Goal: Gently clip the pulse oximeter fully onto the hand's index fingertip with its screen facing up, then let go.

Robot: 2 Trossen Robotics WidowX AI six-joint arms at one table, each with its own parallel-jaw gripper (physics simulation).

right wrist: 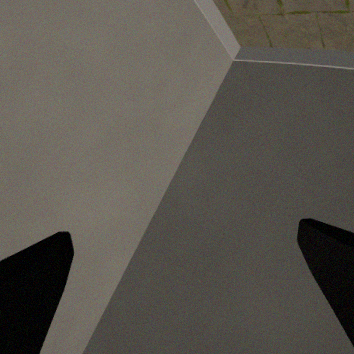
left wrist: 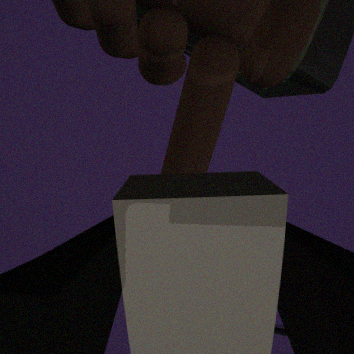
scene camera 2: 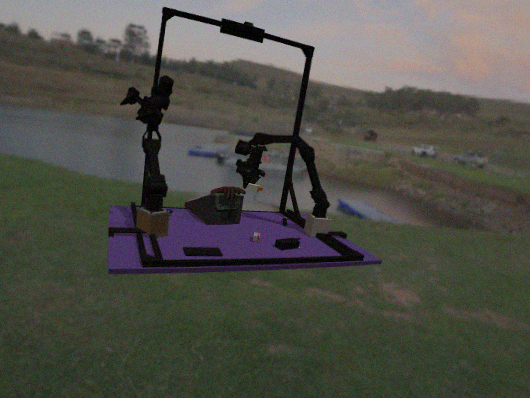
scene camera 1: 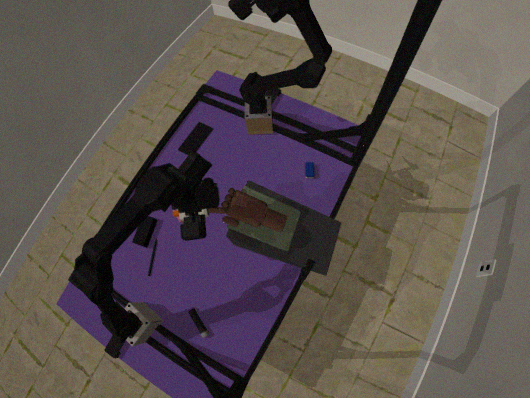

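Where they show: left gripper, between the fingertips: (left wrist: pixel 194 223) (scene camera 2: pixel 246 188) (scene camera 1: pixel 201 210); right gripper, between the fingertips: (right wrist: pixel 186 236) (scene camera 2: pixel 128 111); left arm's base, origin of its link: (scene camera 2: pixel 319 215) (scene camera 1: pixel 130 324); right arm's base, origin of its link: (scene camera 2: pixel 153 209) (scene camera 1: pixel 258 106).
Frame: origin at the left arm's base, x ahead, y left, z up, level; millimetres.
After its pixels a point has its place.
The pulse oximeter (scene camera 1: pixel 201 212) {x 416, y -17, z 136 mm} (scene camera 2: pixel 253 187) {x 406, y 45, z 129 mm} (left wrist: pixel 202 280) {x 419, y 0, z 138 mm} is a pale block with a dark end face; an orange part shows at its far end from the hand. My left gripper (left wrist: pixel 194 223) {x 424, y -2, z 110 mm} is shut on its sides and holds it above the table. The brown hand (scene camera 1: pixel 247 207) {x 511, y -98, z 85 mm} (scene camera 2: pixel 228 191) {x 509, y -25, z 82 mm} lies on a stand, its index finger (scene camera 1: pixel 215 210) (left wrist: pixel 197 125) extended toward the oximeter. In the left wrist view the fingertip is hidden behind the oximeter's dark end; how deep it sits cannot be told. The screen is not distinguishable. My right gripper (right wrist: pixel 186 236) {x 997, y 197, z 409 mm} is open and empty, raised high away from the hand.
The dark wedge stand (scene camera 1: pixel 320 243) {x 577, y -328, z -60 mm} (scene camera 2: pixel 204 212) {x 605, y -86, z -54 mm} carries the hand on a green pad (scene camera 1: pixel 292 235) {x 536, y -242, z -6 mm}. A blue object (scene camera 1: pixel 310 169) {x 788, y -152, z -73 mm}, black flat blocks (scene camera 1: pixel 195 138) {x 657, y 312, z -98 mm} (scene camera 1: pixel 145 232) {x 249, y 196, z -70 mm}, a thin black stick (scene camera 1: pixel 152 257) {x 194, y 125, z -97 mm} and a dark cylinder (scene camera 1: pixel 197 321) {x 131, y -150, z -80 mm} lie on the purple table. Black frame bars edge it.
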